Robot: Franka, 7 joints.
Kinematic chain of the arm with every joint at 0, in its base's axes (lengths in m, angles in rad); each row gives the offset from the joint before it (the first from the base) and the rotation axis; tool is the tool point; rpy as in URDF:
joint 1: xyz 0 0 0.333 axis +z
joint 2: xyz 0 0 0 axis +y
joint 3: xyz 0 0 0.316 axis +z
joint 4: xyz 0.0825 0 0 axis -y
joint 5: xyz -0.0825 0 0.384 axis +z
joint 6: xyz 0 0 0 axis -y
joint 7: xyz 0.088 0 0 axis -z
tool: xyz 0 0 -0.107 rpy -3.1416 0 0
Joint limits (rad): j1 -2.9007..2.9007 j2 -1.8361..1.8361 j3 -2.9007..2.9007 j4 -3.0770..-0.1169 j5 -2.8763..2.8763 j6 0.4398..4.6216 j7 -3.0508..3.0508
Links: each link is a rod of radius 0.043 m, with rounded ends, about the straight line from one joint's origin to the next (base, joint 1, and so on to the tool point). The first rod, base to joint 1, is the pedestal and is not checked.
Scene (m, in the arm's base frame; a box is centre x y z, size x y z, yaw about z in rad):
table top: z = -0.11
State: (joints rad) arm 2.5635 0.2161 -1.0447 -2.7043 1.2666 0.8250 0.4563
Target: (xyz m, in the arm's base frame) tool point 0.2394 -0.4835 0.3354
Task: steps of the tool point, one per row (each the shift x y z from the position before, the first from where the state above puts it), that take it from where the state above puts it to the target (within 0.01 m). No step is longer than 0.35 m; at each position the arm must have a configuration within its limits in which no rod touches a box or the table.
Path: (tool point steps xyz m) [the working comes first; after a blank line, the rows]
Joints at the target: 1.2237 -0.4085 -2.5298 -2.1000 1.4660 1.3534 0.4563
Straight joint move there: clear.

1: 0.1923 0.0640 0.0521
2: 0.2179 -0.0799 0.0464
3: 0.1430 -0.2200 0.0230
4: -0.0136 -0.2875 -0.0115
5: -0.1892 -0.2415 -0.0460

